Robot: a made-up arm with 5 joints.
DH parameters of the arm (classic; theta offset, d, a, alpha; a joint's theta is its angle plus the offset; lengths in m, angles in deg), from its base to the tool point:
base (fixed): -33.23 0 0.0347 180
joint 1: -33.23 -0.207 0.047 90
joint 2: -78.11 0 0.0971 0
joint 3: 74.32 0 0.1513 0
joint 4: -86.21 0.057 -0.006 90
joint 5: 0 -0.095 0.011 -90
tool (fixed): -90 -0.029 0 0
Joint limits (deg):
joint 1: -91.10..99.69
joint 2: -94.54..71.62
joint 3: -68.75..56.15
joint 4: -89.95..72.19
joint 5: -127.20..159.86
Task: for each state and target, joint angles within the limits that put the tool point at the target. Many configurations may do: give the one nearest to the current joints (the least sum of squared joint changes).
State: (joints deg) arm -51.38 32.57 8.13 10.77 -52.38
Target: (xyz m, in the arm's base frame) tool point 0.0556 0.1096 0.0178
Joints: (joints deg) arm -64.34 49.15 30.91 20.14 -56.26
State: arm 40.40 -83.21 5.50 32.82 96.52
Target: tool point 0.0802 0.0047 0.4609
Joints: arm 52.19 -90.96 8.95 37.27 65.47
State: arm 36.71 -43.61 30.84 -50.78 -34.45
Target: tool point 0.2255 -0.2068 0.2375
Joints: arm 49.48 -16.58 47.07 -40.52 -37.81
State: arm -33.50 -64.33 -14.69 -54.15 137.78
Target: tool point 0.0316 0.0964 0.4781
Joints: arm -40.58 -52.69 13.10 -57.38 138.38
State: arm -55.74 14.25 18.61 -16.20 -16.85
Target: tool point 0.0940 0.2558 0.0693
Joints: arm -71.41 44.21 14.16 -14.84 -17.66
